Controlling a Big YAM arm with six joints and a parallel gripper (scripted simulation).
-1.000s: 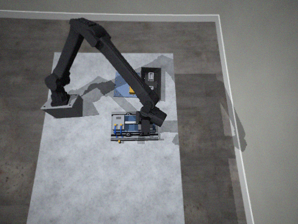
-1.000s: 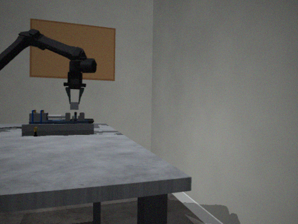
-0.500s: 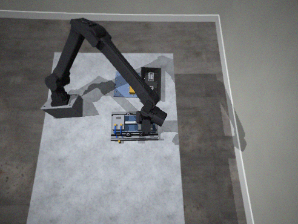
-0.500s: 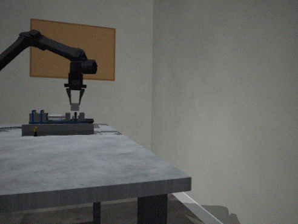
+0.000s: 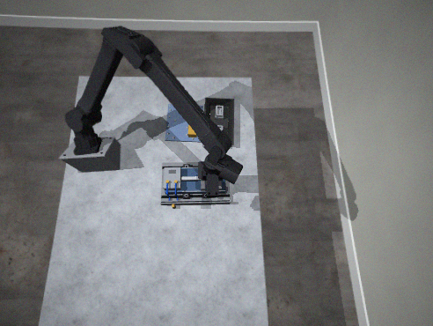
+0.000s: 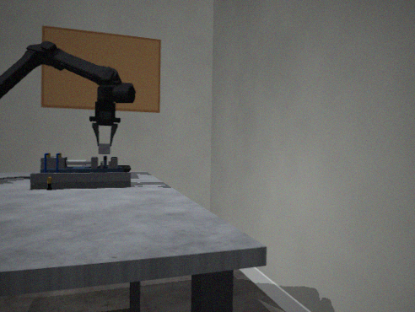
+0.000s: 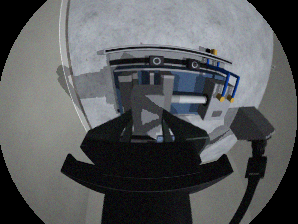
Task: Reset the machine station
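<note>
My gripper is now 2 cm above the gray block. Also, from my hand: yellow brass blank: 4 cm behind, 27 cm to the left, 12 cm below; then vise: 6 cm behind, 2 cm to the left, 10 cm below; then blue infeed plate: 7 cm behind, 32 cm to the left, 14 cm below.
</note>
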